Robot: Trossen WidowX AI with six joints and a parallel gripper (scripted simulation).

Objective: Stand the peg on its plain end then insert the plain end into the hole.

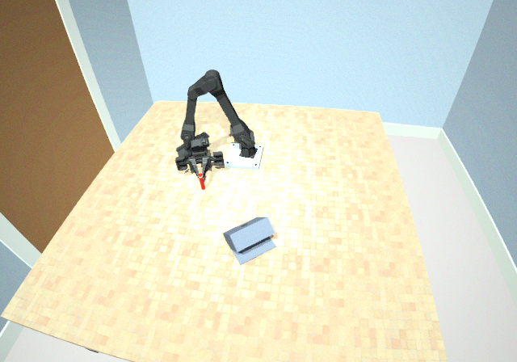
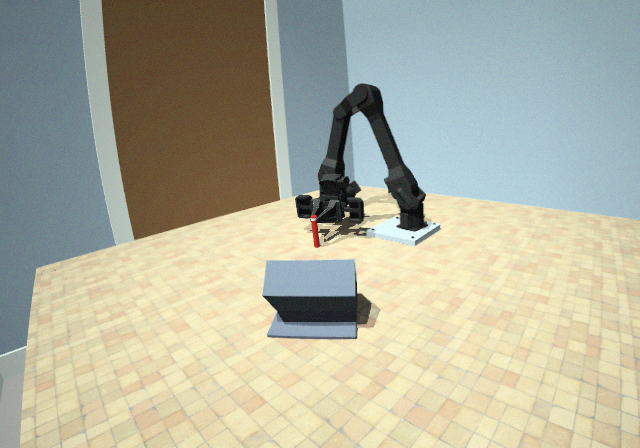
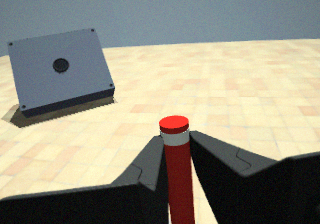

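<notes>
Right now the red peg is 10 mm below my gripper tip. Also, from my gripper tip: grey sloped panel 240 mm to the left, 170 mm ahead, 20 mm below.
</notes>
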